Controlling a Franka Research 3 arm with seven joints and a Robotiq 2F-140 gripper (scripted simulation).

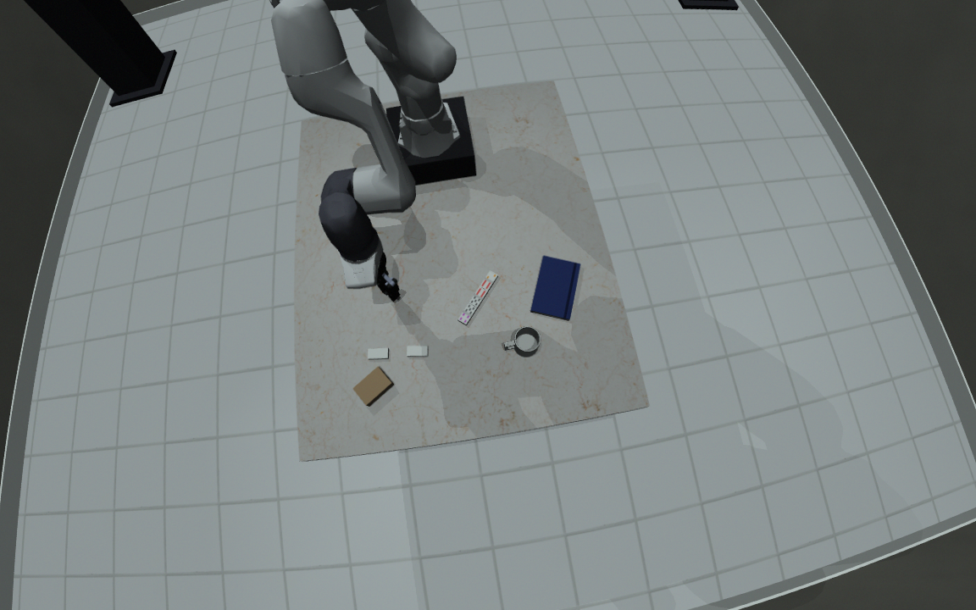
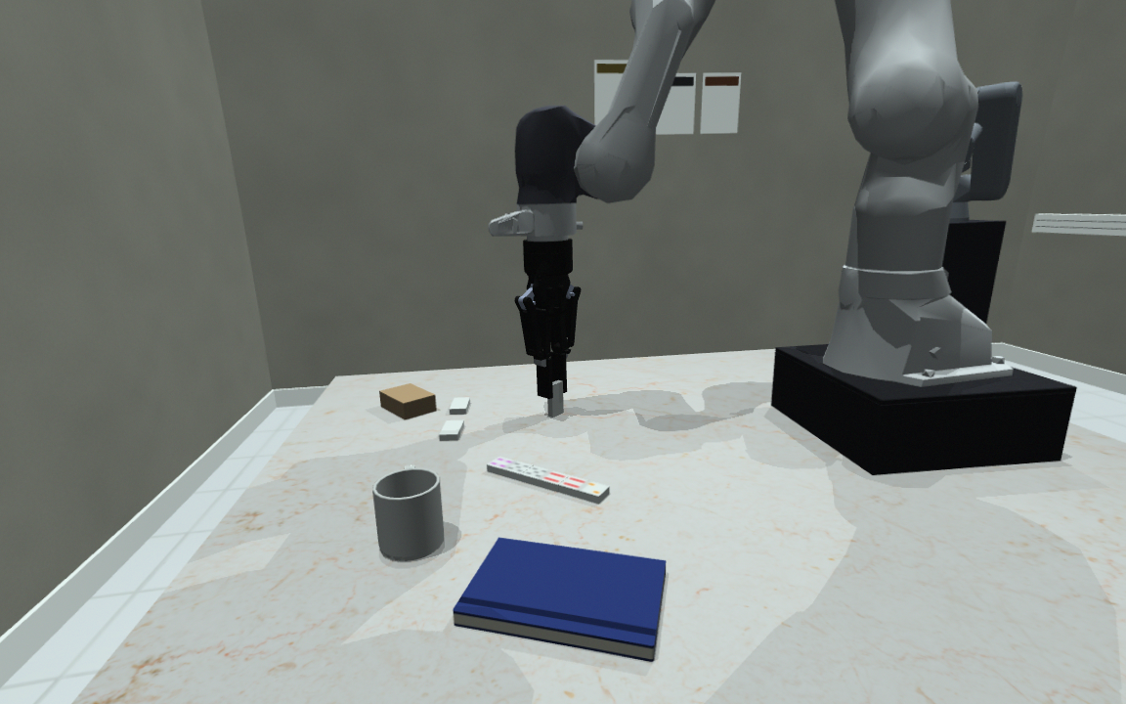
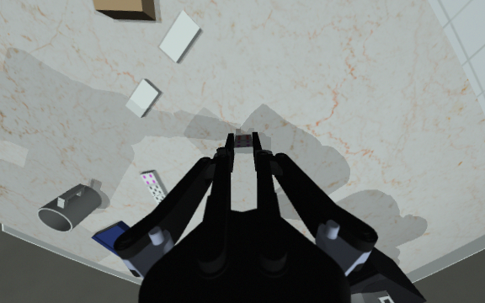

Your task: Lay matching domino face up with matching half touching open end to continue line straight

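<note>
Right now the white domino is 40 mm below my hand. Also, from my hand: grey mug: 180 mm ahead, 340 mm to the left, 40 mm below; then blue book: 30 mm ahead, 450 mm to the left, 60 mm below; then brown block: 240 mm ahead, 60 mm to the right, 50 mm below.
</note>
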